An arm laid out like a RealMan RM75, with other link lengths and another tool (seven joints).
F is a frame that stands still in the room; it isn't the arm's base.
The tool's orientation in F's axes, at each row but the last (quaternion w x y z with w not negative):
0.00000, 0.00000, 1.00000, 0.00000
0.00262, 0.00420, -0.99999, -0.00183
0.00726, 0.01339, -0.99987, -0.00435
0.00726, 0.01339, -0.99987, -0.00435
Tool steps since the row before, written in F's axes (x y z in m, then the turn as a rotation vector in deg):
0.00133, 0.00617, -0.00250, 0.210, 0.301, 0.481
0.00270, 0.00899, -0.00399, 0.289, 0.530, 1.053
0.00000, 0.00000, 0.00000, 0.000, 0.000, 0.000
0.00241, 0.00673, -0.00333, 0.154, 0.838, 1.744
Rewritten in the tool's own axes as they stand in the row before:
-0.00133, 0.00617, 0.00250, -0.210, 0.301, -0.481
-0.00280, 0.00895, 0.00401, -0.288, 0.531, -1.053
0.00000, 0.00000, 0.00000, 0.000, 0.000, 0.000
-0.00264, 0.00663, 0.00335, -0.151, 0.849, -1.739

